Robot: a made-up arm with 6 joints.
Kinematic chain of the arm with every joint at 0, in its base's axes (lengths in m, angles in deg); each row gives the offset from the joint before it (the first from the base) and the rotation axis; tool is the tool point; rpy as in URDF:
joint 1: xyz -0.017 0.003 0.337 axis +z
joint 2: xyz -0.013 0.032 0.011 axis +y
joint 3: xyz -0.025 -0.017 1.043 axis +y
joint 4: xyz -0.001 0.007 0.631 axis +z
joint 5: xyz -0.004 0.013 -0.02 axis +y
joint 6: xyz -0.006 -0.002 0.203 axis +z
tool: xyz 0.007 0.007 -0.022 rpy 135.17 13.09 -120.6
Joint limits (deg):
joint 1: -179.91..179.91
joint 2: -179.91..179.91
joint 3: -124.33..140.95
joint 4: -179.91..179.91
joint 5: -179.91..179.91
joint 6: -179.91..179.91
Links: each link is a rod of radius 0.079 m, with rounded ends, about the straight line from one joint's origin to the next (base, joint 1, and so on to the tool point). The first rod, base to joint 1, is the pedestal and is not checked.
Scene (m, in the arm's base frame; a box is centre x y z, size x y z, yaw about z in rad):
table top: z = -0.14
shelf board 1: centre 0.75 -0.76 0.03 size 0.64 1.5 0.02 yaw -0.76
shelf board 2: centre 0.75 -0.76 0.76 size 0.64 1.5 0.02 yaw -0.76
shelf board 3: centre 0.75 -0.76 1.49 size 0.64 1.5 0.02 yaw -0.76
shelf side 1: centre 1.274 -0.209 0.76 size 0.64 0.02 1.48 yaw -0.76
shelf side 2: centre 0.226 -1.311 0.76 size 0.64 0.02 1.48 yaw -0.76
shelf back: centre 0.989 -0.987 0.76 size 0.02 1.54 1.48 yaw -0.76
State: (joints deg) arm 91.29 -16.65 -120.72 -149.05 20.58 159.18
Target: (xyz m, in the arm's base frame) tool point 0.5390 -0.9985 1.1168
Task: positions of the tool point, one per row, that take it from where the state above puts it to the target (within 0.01 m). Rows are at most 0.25 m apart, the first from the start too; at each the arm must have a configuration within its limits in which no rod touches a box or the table.
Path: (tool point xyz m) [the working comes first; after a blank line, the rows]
Joints at the target: 119.11 -19.39 -84.30 -147.65 14.73 158.64
Straight joint move there: touches shelf board 2.

1: 0.0696 -0.7375 0.9391
2: 0.1035 -0.5845 1.1168
3: 0.2164 -0.7462 1.1466
4: 0.3635 -0.8873 1.1466
5: 0.5391 -0.9984 1.1168

